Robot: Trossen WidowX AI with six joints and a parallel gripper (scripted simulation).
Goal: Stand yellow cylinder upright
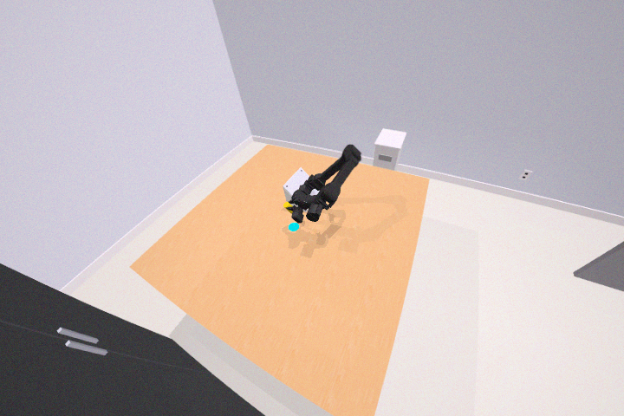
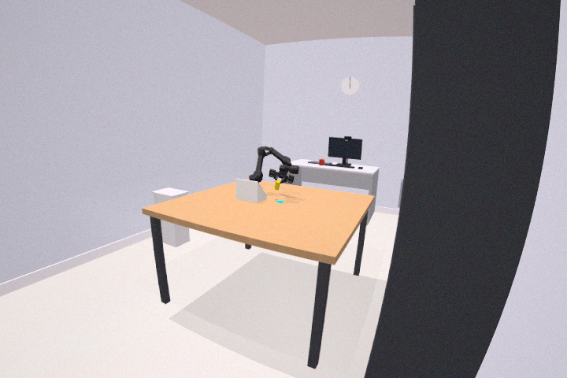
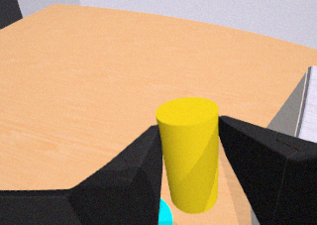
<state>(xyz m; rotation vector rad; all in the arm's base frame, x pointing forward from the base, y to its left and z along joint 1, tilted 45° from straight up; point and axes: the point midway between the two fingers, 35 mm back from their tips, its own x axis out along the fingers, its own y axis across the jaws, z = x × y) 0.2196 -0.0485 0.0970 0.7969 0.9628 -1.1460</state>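
Now: the cyan circle 15 cm below my gripper tip, 2 cm to the left of it and 2 cm ahead of it. Also, from my gripper tip: yellow tall cylinder: 2 cm below, 1 cm behind.
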